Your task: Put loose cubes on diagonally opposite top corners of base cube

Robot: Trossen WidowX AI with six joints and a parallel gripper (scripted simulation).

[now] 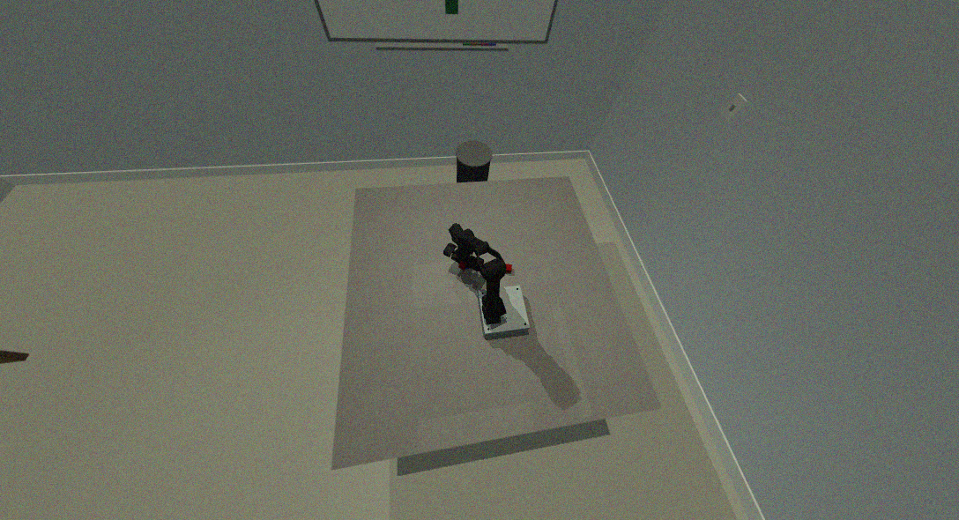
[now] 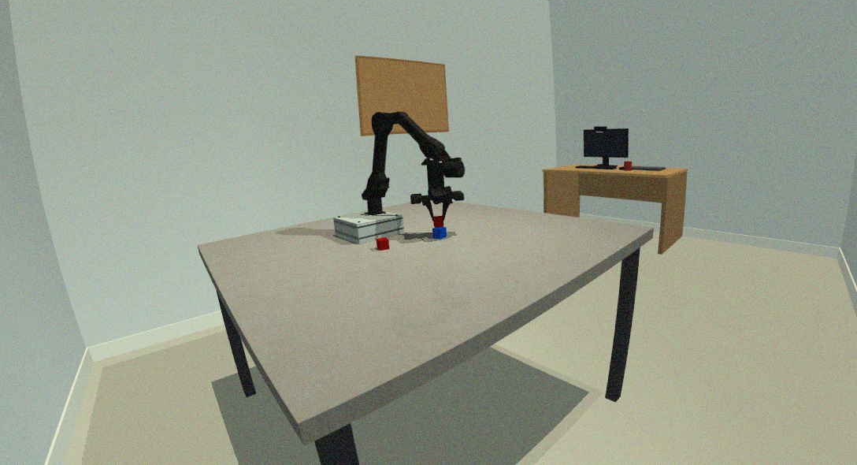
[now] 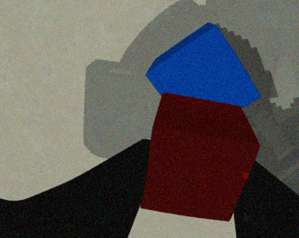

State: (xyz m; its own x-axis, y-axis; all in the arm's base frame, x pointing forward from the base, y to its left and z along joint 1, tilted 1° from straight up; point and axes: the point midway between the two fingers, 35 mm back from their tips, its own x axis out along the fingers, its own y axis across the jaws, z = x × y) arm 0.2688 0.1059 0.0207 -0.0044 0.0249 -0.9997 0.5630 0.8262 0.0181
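The blue cube is 4 cm below my gripper tip, 2 cm ahead of it and 1 cm to the right of it.
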